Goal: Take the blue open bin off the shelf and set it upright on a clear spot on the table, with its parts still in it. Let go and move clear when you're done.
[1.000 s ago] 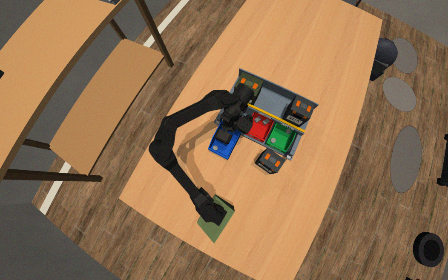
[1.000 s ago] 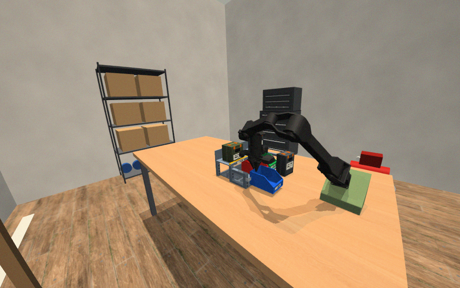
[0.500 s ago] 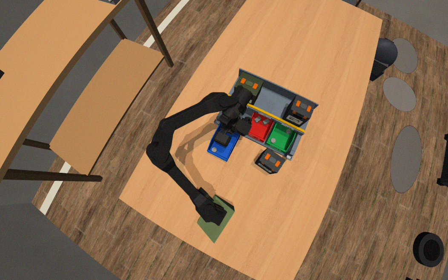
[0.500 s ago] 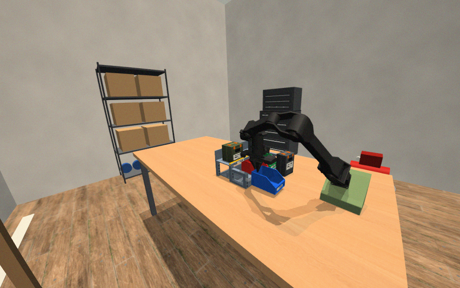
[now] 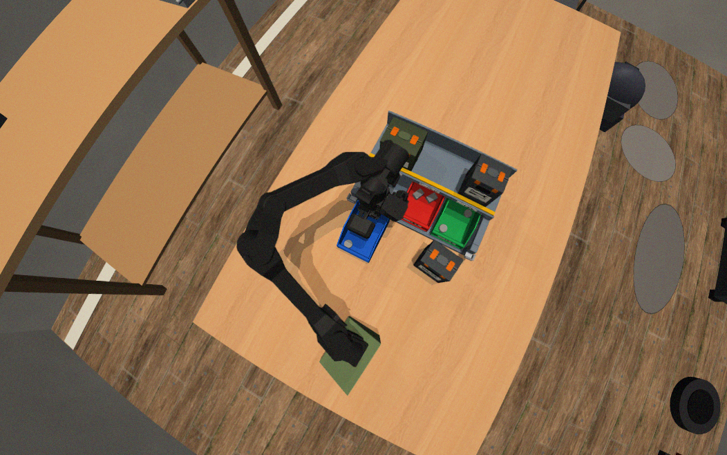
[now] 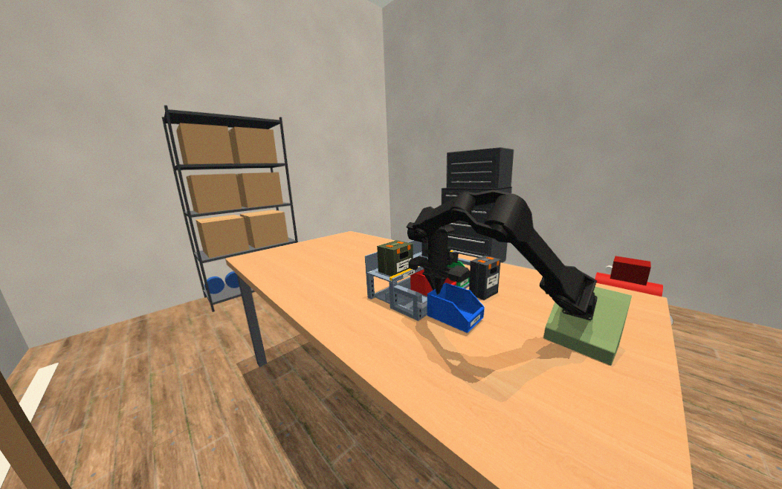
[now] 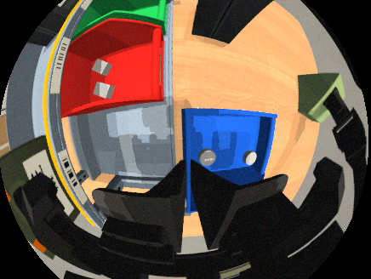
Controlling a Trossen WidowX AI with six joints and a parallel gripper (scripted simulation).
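Now: hand 60 mm past the blue open bin and 50 mm above it. Round my hand: olive case: 170 mm ahead, 10 mm to the left, 50 mm above; then red bin: 100 mm ahead, 110 mm to the right, 60 mm below; then green bin: 100 mm ahead, 220 mm to the right, 60 mm below.
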